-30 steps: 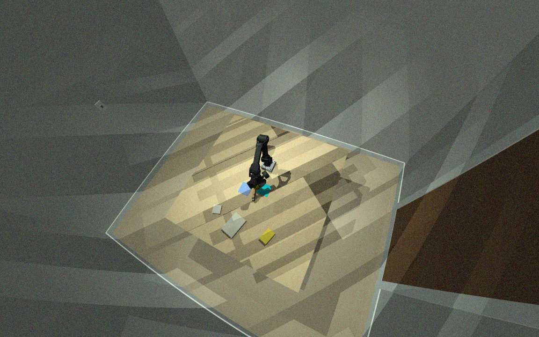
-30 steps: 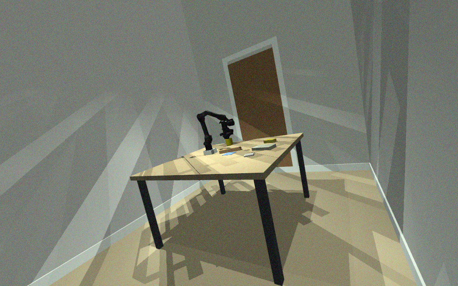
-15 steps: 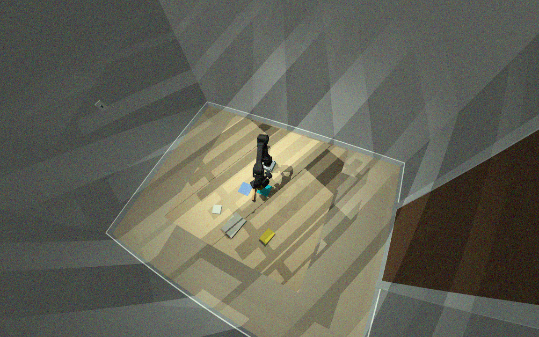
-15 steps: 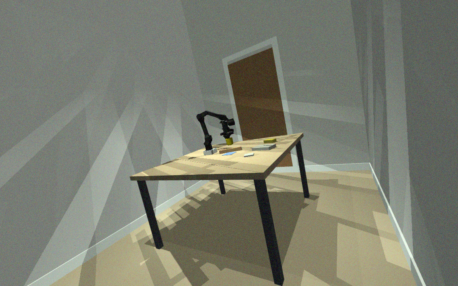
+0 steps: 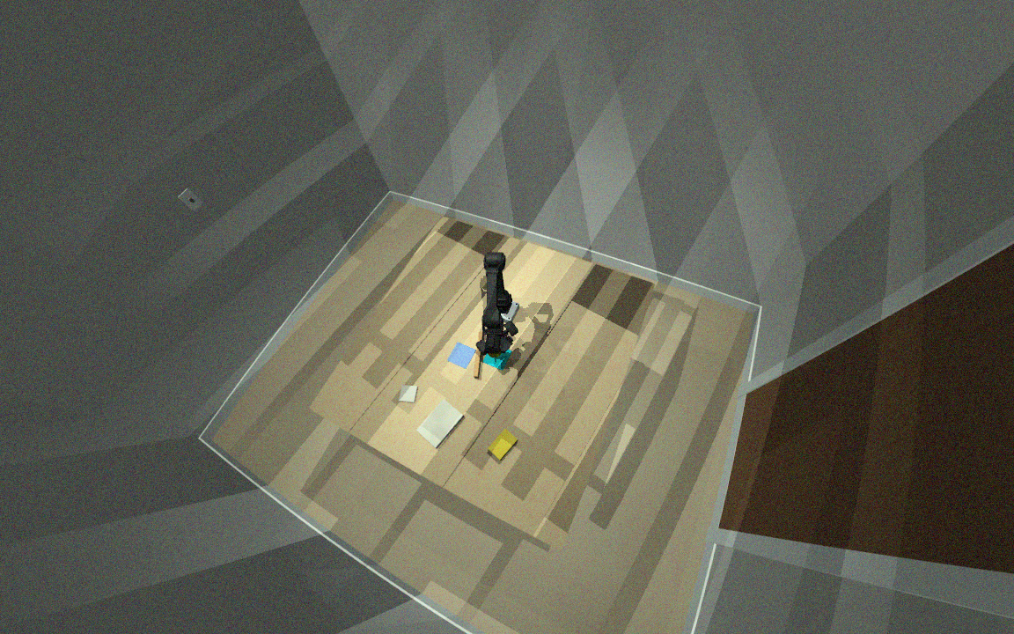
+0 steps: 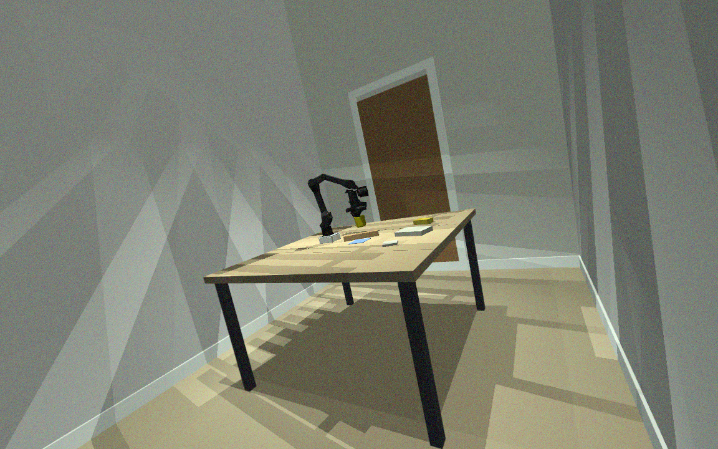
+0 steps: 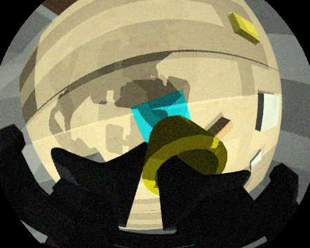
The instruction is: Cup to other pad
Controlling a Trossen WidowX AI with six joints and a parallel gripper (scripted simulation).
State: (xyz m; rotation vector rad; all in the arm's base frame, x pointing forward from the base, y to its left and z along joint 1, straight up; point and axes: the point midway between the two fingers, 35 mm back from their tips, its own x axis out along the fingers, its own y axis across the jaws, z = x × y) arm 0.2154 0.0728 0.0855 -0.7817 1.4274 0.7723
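Right now my gripper tip is 10 cm above the cyan pad, 2 cm short of it and 1 cm to the left of it. From my gripper tip the other things lie so: yellow cup: 2 cm to the right, 2 cm ahead; light blue pad: 18 cm to the right, 10 cm below, 8 cm ahead; wooden bar: 9 cm to the right, 9 cm below, 5 cm ahead.
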